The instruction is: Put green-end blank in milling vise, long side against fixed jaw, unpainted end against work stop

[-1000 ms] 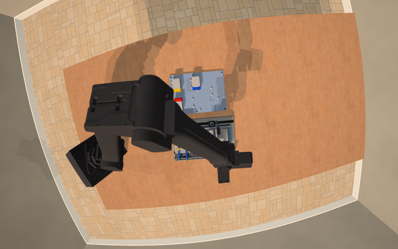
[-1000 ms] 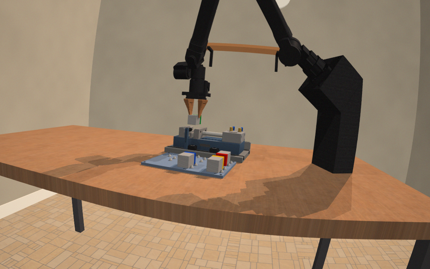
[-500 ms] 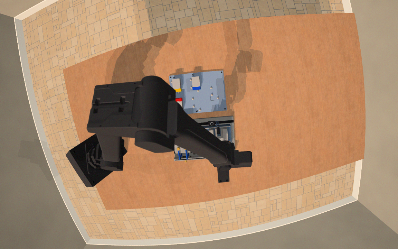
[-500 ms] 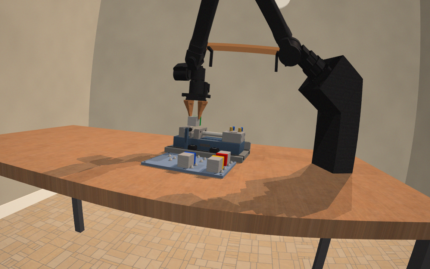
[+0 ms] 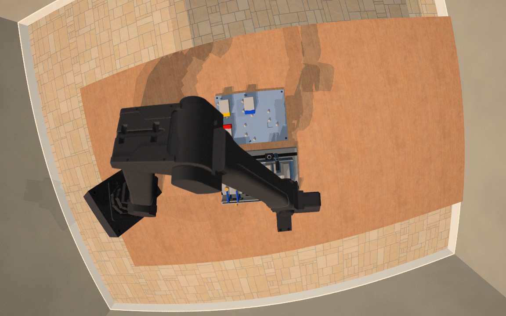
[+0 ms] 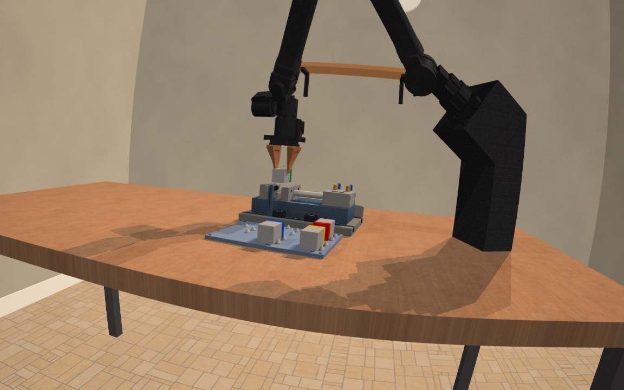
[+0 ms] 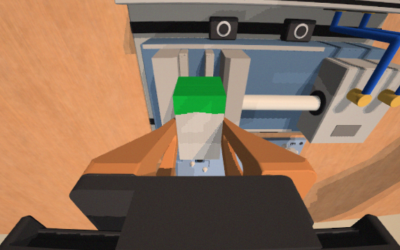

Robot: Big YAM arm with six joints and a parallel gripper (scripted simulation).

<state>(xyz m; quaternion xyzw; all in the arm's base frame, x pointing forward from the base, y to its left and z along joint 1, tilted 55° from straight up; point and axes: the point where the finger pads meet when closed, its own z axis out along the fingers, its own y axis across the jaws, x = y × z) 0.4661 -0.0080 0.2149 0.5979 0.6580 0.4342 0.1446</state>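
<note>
Now: the green-ended blank 2 cm below my hand. From my hand the other things lie so: moving jaw: 6 cm below, 3 cm behind; pale rod: 8 cm behind, 6 cm below, 2 cm to the right; fixed jaw: 6 cm below, 2 cm to the left, 2 cm ahead.
</note>
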